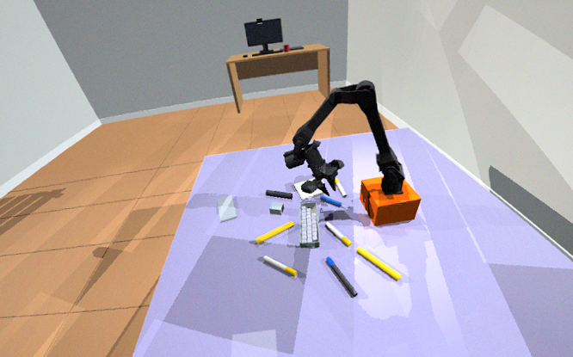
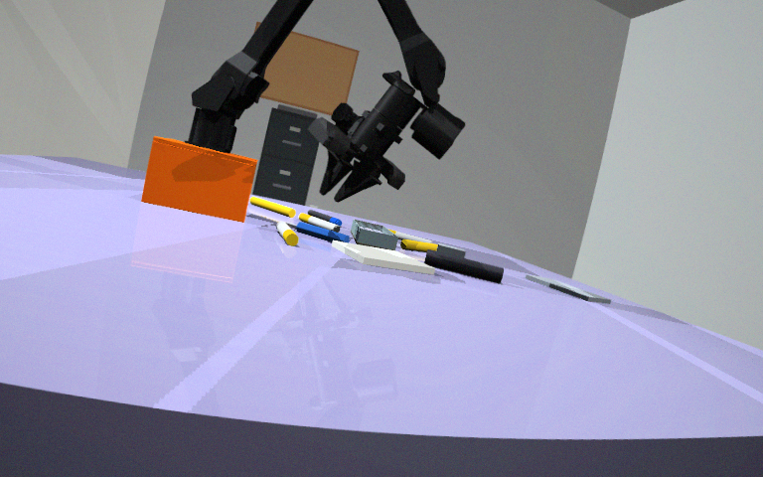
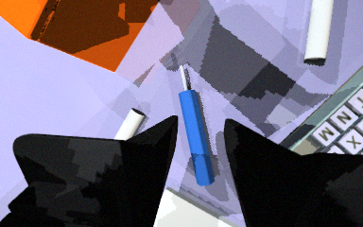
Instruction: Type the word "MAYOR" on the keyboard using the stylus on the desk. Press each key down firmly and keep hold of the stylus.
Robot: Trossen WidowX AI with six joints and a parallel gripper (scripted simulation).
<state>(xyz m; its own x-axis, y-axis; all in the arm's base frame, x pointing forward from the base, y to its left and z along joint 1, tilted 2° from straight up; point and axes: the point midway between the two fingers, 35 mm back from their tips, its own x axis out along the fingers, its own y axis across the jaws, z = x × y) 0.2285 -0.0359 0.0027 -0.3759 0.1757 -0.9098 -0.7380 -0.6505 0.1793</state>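
The stylus is 2 cm behind my gripper tip and 6 cm below it. Round my gripper tip: white pad: 9 cm ahead, 11 cm to the right, 6 cm below; small grey block: 22 cm ahead, 2 cm to the left, 5 cm below; black cylinder: 22 cm ahead, 7 cm to the right, 5 cm below.
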